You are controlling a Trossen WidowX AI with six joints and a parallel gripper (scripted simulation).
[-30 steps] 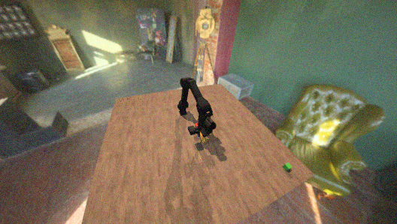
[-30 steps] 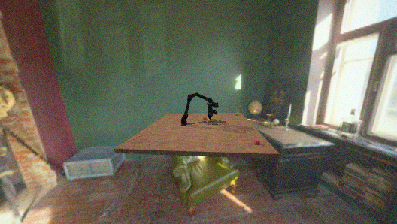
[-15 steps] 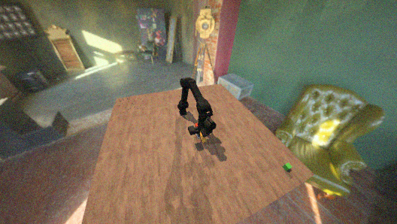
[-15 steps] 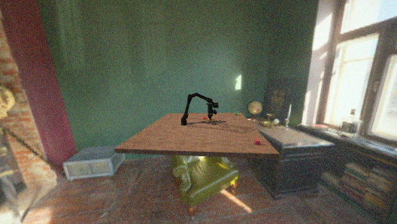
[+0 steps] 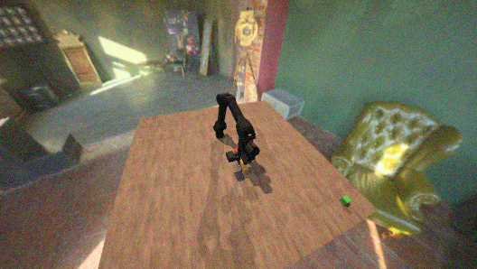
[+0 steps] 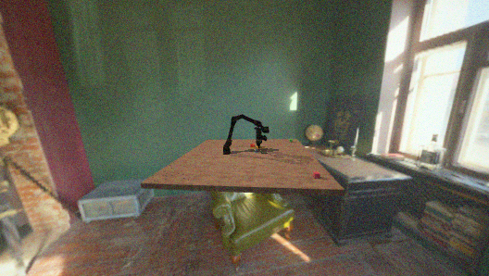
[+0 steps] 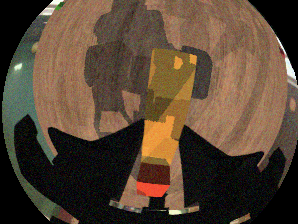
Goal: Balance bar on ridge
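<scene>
The bar lies 40 mm behind my gripper tip and 10 mm above it. From my gripper tip the other things lie so: small green cube (450 mm to the left, 400 mm ahead, 30 mm below); small red cube (550 mm to the right, 400 mm ahead, 30 mm below).
</scene>
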